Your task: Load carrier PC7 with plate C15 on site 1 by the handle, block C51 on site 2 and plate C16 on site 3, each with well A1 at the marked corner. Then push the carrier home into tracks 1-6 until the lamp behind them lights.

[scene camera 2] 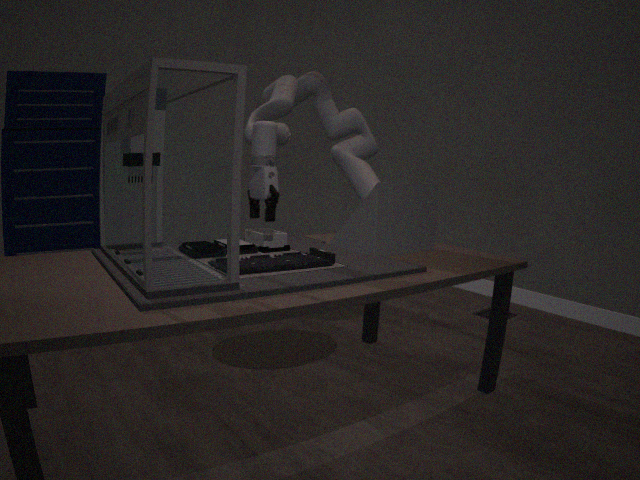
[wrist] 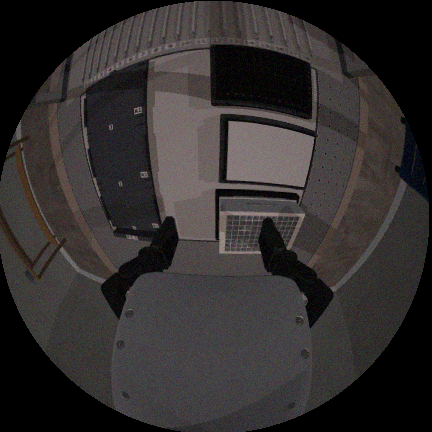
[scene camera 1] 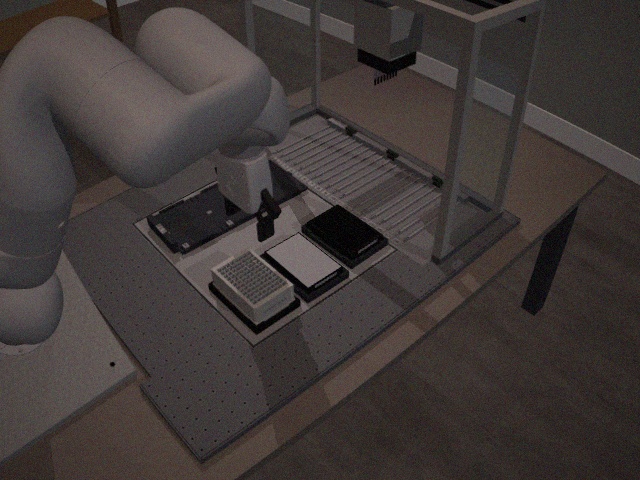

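Seen in the pictures: gripper, fingertip midpoint: [scene camera 2: 262, 219] [wrist: 218, 228] [scene camera 1: 249, 225]; arm's base, link origin: [scene camera 2: 381, 209].
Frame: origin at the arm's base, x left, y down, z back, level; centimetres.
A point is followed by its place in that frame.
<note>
The dark carrier [scene camera 1: 201, 219] @[x 4.1, y 11.6, z -43.3 cm] [scene camera 2: 279, 262] @[x 5.3, y 11.6, z -49.5 cm] [wrist: 117, 155] @[x 2.8, y 11.6, z -50.8 cm] lies flat on the pale mat, its sites bare, with A1 labels along one side. The pale deep-well block [scene camera 1: 253, 284] @[x -19.0, y 8.3, z -34.9 cm] [scene camera 2: 276, 239] @[x -11.9, y 9.0, z -36.1 cm] [wrist: 240, 232] @[x -15.1, y 7.9, z -35.9 cm] stands in a black holder. A white-topped plate [scene camera 1: 305, 259] @[x -20.7, y 10.1, z -46.5 cm] [wrist: 270, 155] @[x -20.0, y 10.1, z -46.3 cm] and a black plate [scene camera 1: 343, 232] @[x -21.5, y 10.2, z -56.8 cm] [wrist: 260, 80] @[x -19.9, y 10.2, z -56.4 cm] lie in holders beside it in a row; their names are unreadable. My gripper [scene camera 1: 266, 235] [scene camera 2: 262, 218] @[x -12.6, y 2.8, z -41.4 cm] [wrist: 218, 228] @[x -12.6, y 2.8, z -41.4 cm] is open and empty, raised above the mat. In the wrist view its right finger overlaps the block. The lamp behind tracks 1-6 cannot be made out.
The ribbed track deck [scene camera 1: 336, 160] @[x -3.8, y 12.7, z -77.5 cm] [scene camera 2: 175, 273] [wrist: 165, 30] @[x -9.2, y 12.5, z -70.8 cm] lies beyond the mat, inside a frame with upright posts [scene camera 1: 457, 144] @[x -39.3, y -14.2, z -62.8 cm] [scene camera 2: 235, 180] @[x 18.0, y -10.5, z -73.2 cm]. A pipetting head [scene camera 1: 387, 38] @[x -16.2, y -21.4, z -76.6 cm] hangs above the deck. A blue cabinet [scene camera 2: 51, 160] stands behind the table.
</note>
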